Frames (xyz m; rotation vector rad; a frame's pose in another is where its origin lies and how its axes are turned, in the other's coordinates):
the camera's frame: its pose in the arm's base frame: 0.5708 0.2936 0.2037 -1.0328 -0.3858 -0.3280
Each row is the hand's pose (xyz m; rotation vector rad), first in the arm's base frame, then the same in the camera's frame.
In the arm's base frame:
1: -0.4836 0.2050 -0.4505 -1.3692 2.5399 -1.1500
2: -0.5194 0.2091 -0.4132 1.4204 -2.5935 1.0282
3: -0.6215 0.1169 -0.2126 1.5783 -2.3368 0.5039
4: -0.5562 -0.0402 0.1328 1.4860 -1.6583 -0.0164
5: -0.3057 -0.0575 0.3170 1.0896 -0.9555 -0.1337
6: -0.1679 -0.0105 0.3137 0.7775 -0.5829 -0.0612
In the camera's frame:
1: -1.2256 -0.0052 -0.2131 -1.6064 2.3183 0.4969
2: -1.2406 -0.0475 -0.1870 -1.6739 2.2956 0.6175
3: -1.2316 -0.2891 -0.1604 -2.1036 2.0135 1.0066
4: -1.0028 -0.5986 -0.1505 2.2923 -1.0728 -1.0410
5: -0.6953 -0.6375 -0.1204 2.0541 -0.3014 -0.5864
6: -0.5787 -0.5523 -0.1020 1.8047 -0.0034 -0.2132

